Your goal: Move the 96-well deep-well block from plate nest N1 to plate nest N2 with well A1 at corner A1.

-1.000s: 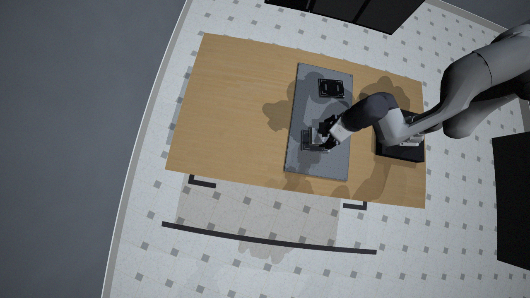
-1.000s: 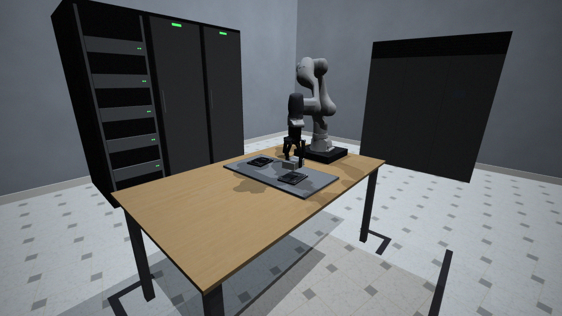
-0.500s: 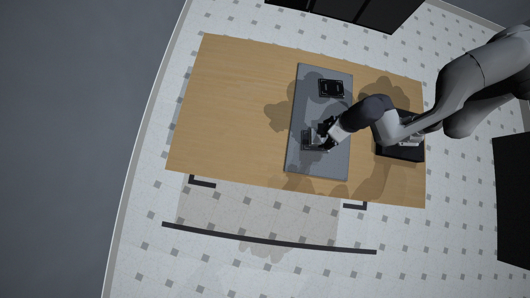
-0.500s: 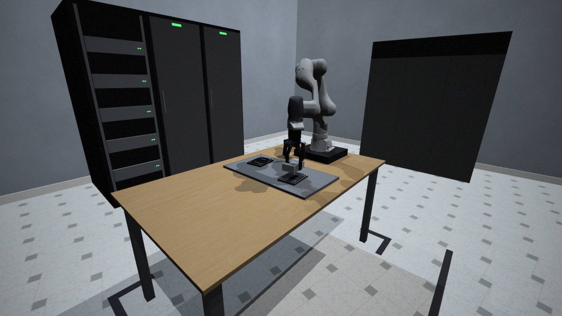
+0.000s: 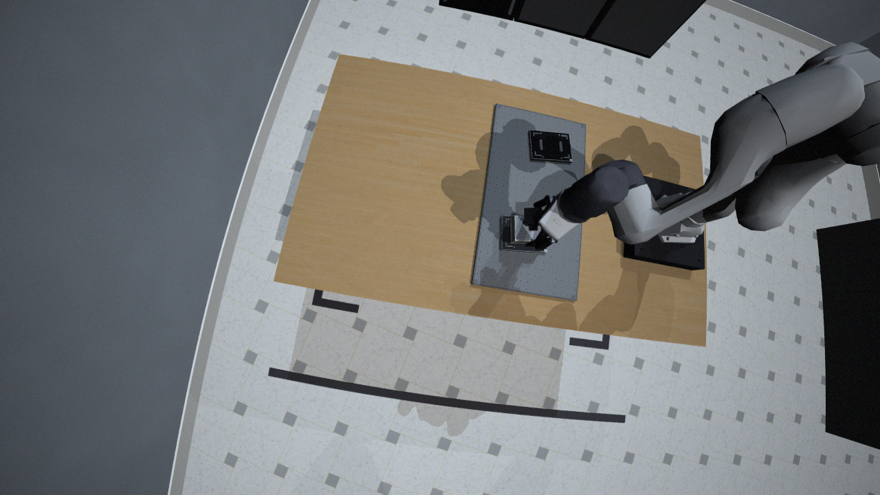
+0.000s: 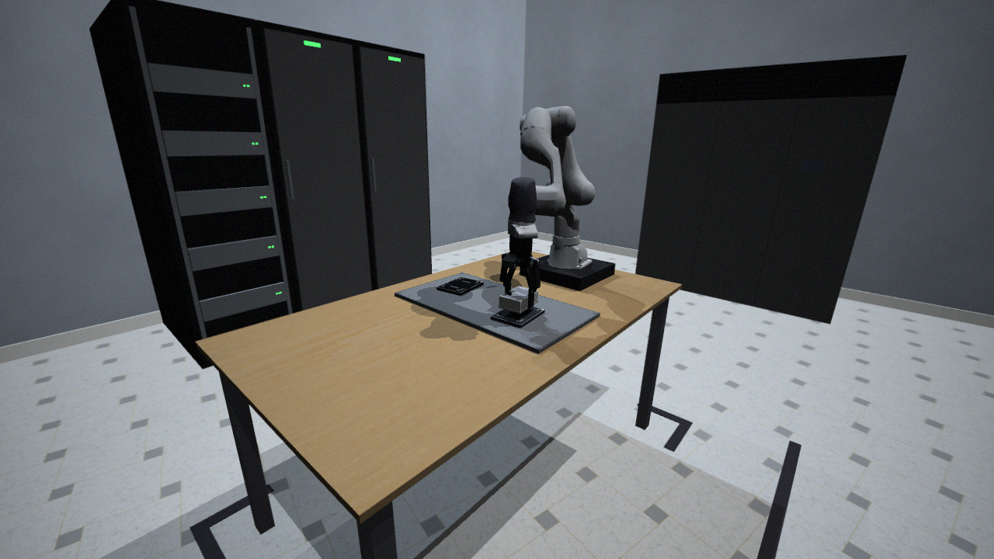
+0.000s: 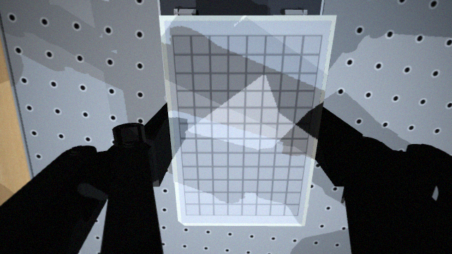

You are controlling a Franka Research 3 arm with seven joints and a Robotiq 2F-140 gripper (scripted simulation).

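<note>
The nest N2 lies 6 cm below my hand. Round my hand: translucent deep-well block (1 cm below); black nest N1 (6 cm behind, 36 cm to the right, 6 cm below).
</note>
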